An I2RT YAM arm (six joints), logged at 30 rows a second.
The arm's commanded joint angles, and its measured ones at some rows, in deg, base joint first. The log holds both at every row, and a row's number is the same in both.
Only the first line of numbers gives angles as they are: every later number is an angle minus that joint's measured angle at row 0.
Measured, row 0:
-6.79, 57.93, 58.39, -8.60, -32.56, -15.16
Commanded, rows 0 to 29:
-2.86, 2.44, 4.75, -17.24, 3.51, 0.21
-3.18, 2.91, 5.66, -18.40, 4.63, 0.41
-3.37, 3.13, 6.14, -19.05, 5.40, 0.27
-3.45, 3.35, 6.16, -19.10, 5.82, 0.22
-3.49, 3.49, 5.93, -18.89, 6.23, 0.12
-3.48, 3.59, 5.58, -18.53, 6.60, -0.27
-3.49, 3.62, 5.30, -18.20, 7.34, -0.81
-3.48, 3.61, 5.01, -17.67, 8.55, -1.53
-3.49, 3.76, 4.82, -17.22, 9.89, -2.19
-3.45, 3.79, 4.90, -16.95, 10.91, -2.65
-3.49, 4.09, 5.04, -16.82, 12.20, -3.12
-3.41, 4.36, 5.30, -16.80, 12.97, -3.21
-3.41, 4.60, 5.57, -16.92, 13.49, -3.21
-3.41, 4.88, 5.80, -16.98, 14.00, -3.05
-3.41, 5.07, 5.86, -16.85, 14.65, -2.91
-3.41, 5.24, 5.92, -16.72, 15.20, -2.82
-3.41, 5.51, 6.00, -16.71, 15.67, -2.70
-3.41, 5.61, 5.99, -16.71, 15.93, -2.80
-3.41, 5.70, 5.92, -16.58, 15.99, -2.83
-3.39, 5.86, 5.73, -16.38, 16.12, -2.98
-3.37, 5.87, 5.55, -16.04, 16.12, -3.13
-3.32, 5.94, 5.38, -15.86, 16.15, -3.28
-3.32, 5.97, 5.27, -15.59, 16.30, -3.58
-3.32, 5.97, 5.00, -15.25, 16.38, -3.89
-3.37, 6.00, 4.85, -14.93, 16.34, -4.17
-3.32, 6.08, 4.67, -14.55, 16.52, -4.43
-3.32, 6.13, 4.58, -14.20, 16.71, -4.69
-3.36, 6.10, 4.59, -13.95, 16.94, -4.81
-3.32, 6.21, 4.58, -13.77, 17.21, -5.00
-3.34, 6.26, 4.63, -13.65, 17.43, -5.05
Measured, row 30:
-3.32, 5.84, 4.98, -15.63, 16.22, -4.02
